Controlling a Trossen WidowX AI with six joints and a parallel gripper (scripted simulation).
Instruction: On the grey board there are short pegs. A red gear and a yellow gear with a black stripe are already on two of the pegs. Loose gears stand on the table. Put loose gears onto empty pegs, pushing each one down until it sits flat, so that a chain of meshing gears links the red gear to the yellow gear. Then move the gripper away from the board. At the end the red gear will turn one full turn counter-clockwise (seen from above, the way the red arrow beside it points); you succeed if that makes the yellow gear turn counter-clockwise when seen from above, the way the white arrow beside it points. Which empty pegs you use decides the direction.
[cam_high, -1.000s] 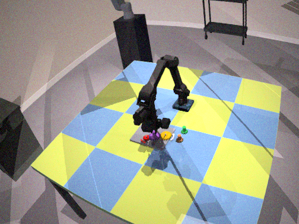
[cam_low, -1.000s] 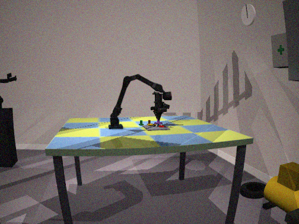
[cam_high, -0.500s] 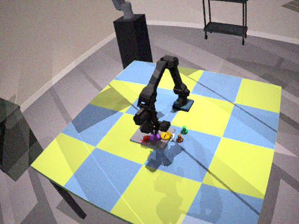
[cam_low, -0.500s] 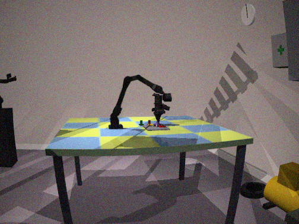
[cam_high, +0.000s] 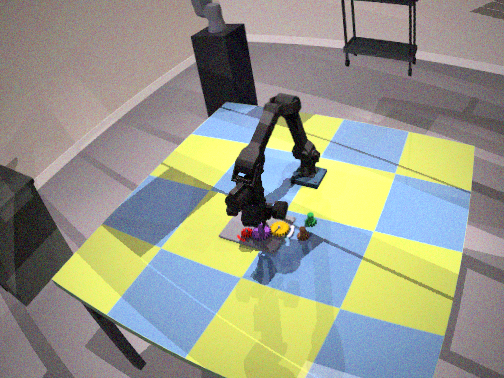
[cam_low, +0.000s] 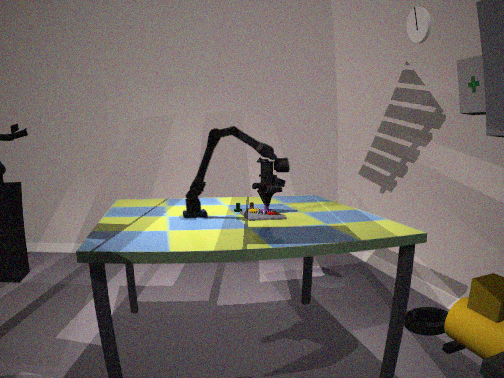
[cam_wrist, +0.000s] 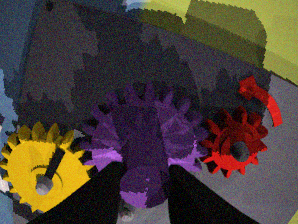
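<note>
The purple gear is 10 mm below my gripper tip. Round my gripper tip: green gear: 130 mm to the left, 110 mm behind, 30 mm below; then white arrow: 80 mm to the left, 40 mm behind, 30 mm below; then yellow gear: 50 mm to the left, 40 mm behind, 20 mm below.
</note>
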